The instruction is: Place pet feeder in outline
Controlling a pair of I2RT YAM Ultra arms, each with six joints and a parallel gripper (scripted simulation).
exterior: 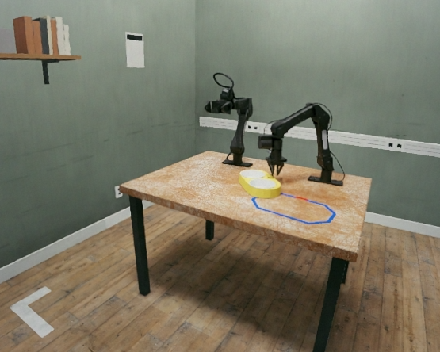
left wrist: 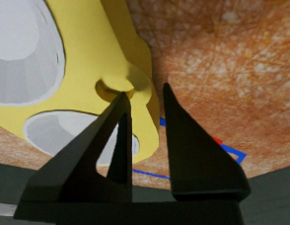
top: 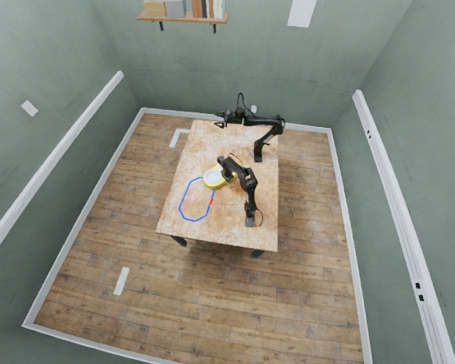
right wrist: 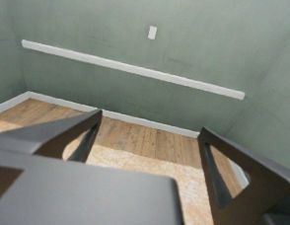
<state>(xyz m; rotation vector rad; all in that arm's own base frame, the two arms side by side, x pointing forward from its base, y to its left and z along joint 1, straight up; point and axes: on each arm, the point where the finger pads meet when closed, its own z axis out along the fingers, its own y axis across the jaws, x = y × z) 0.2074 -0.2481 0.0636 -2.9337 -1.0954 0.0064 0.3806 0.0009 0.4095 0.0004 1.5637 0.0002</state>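
Now: left hand 60 mm short of the pet feeder, 60 mm to the left of it and 40 mm above it. The rest, counted from my left hand: steel bowl: 130 mm ahead, 20 mm to the right, 30 mm below; then taped outline: 200 mm ahead, 180 mm to the left, 60 mm below.
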